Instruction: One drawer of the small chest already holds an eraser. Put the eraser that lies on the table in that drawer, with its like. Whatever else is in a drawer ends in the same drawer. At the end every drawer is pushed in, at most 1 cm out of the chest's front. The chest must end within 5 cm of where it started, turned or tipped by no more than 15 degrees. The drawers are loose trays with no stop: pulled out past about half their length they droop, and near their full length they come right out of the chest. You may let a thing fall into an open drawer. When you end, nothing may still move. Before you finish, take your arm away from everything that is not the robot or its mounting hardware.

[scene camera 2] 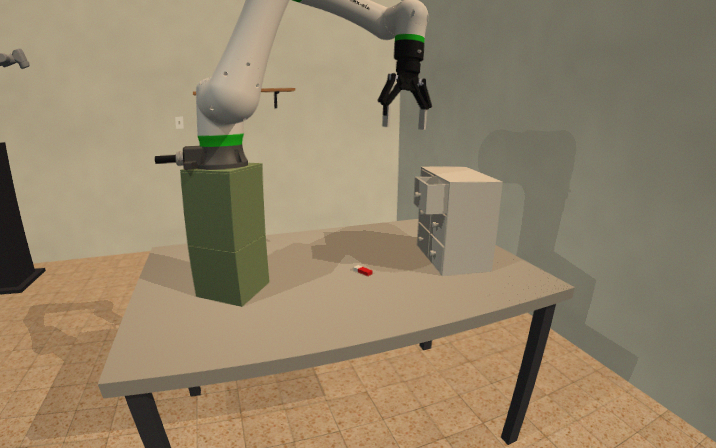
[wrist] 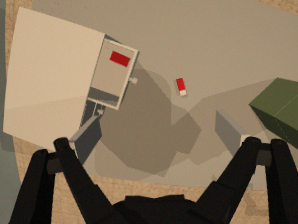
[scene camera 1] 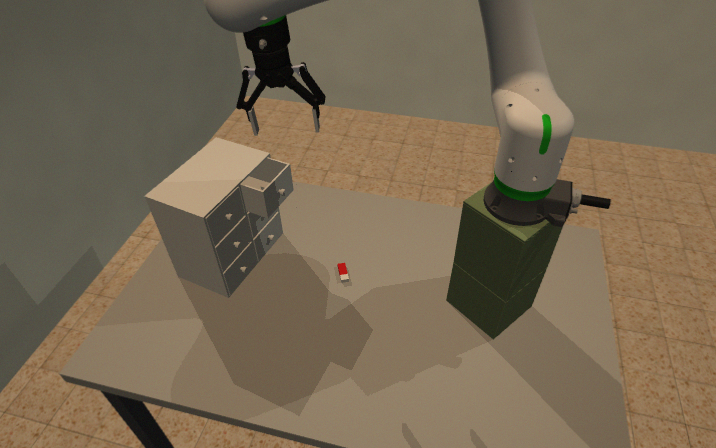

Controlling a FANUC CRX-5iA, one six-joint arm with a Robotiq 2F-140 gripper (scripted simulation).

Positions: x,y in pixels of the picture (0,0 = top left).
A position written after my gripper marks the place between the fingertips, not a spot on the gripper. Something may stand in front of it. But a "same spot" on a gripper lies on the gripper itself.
My gripper shows in scene camera 2, in the wrist view (156,123) and in scene camera 1. A small pale chest shows in scene camera 2, in the wrist view (55,60) and in scene camera 1. The same spot on my gripper: (scene camera 1: 318,97) is (scene camera 2: 380,95). One and the same spot on the small pale chest: (scene camera 1: 180,204) is (scene camera 2: 442,167).
